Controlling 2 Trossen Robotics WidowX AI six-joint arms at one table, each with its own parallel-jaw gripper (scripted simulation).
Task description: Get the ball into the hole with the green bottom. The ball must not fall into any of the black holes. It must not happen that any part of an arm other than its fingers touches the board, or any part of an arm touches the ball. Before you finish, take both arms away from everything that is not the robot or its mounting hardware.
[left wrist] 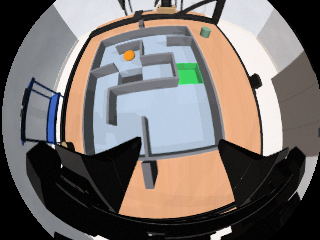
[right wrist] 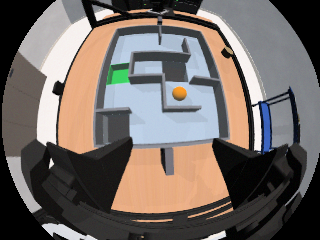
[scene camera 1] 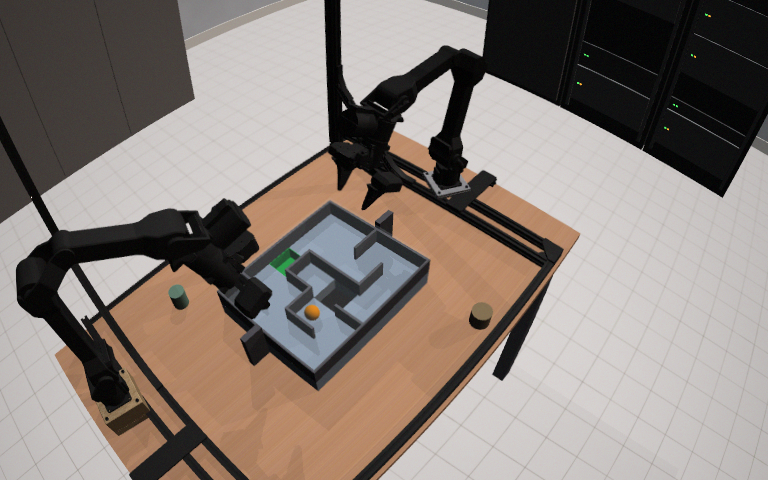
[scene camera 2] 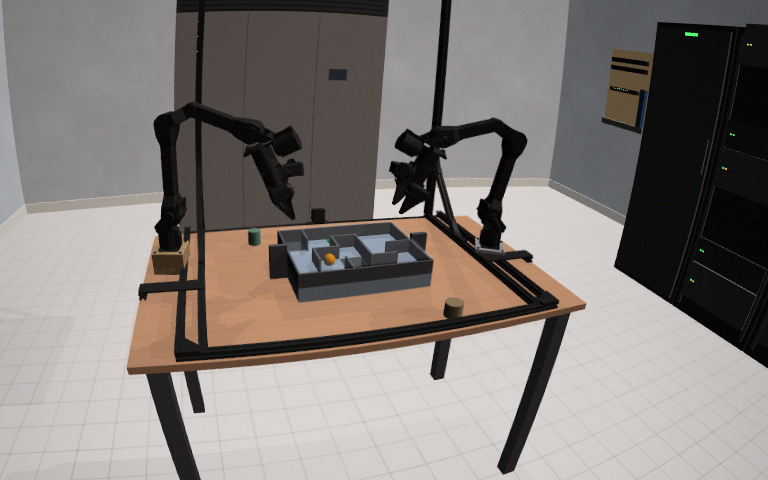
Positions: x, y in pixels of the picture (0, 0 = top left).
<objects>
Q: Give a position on a grey maze board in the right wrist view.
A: At 161, 84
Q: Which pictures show the grey maze board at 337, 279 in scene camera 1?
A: The left wrist view, the right wrist view, scene camera 1 and scene camera 2: all of them.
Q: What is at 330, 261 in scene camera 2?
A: A grey maze board.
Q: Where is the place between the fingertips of my right gripper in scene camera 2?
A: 291, 215
</objects>
